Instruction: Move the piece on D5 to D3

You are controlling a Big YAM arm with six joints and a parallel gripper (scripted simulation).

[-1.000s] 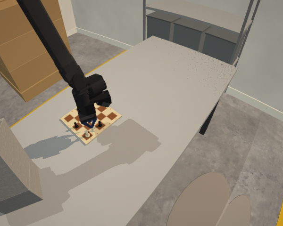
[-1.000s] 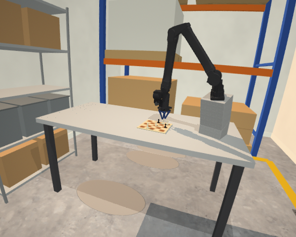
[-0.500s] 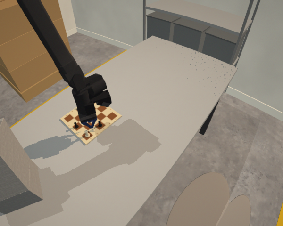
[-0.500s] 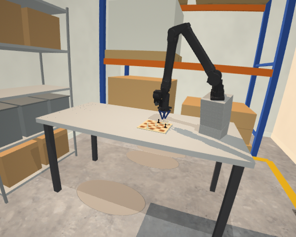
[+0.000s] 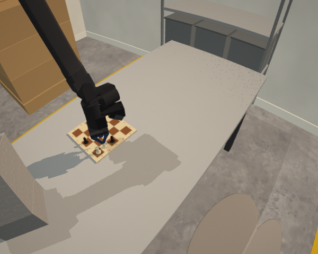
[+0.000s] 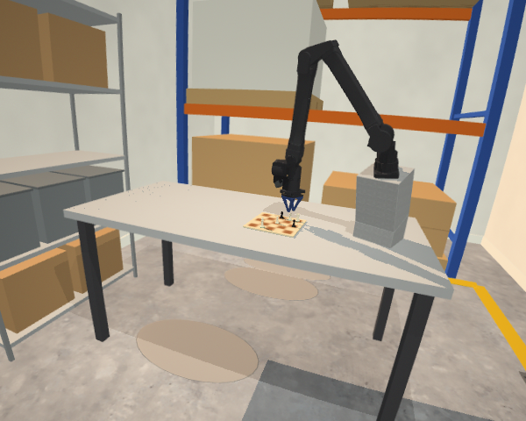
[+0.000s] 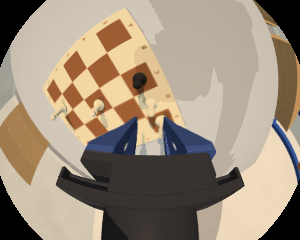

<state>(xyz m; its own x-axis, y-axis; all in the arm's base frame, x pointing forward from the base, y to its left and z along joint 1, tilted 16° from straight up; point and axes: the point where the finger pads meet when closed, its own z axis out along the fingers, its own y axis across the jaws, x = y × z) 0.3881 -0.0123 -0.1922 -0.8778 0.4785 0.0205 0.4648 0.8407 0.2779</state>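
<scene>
Right now my hand is 4 cm short of the chessboard, 7 cm to the right of it and 5 cm above it.
</scene>
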